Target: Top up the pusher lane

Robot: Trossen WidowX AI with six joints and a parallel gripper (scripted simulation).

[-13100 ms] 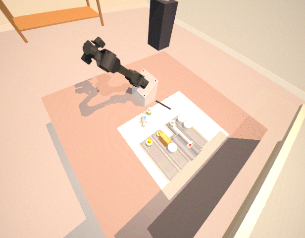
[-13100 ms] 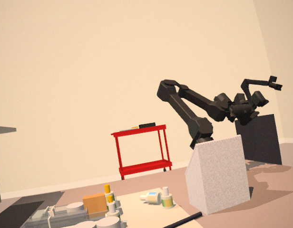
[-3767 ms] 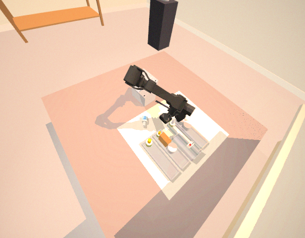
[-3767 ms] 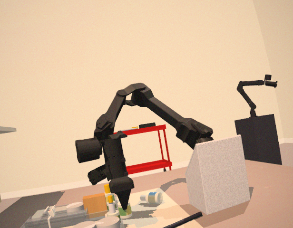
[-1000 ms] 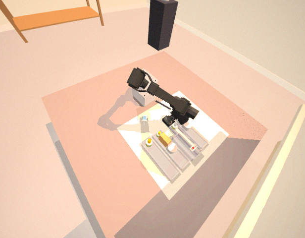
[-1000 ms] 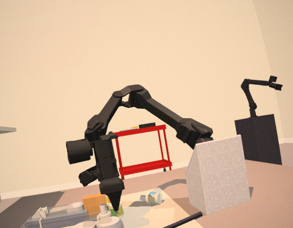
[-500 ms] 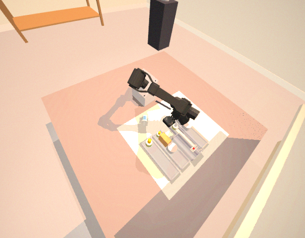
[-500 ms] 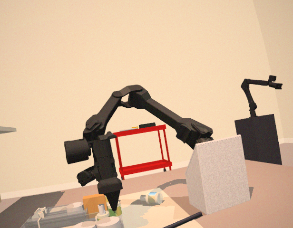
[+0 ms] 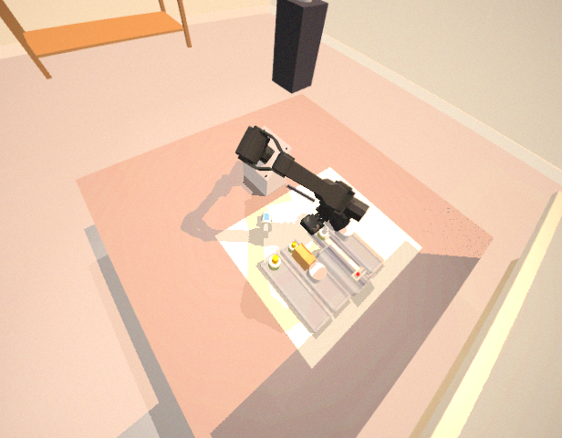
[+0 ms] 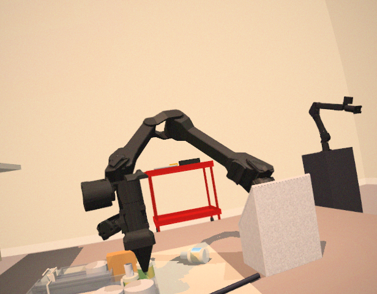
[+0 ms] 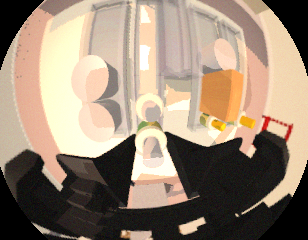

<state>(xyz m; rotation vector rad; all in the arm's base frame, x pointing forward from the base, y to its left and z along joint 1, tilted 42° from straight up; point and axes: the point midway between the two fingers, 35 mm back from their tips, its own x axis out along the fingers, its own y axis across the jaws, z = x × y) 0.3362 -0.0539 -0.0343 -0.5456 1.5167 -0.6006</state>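
Now: the box 50 mm ahead of my gripper tip, 130 mm to the right of it and 20 mm below it. The rest, counted from my gripper tip: black rod (170 mm behind, 90 mm to the left, 50 mm below); red mark (220 mm ahead, 50 mm to the right, 10 mm above).
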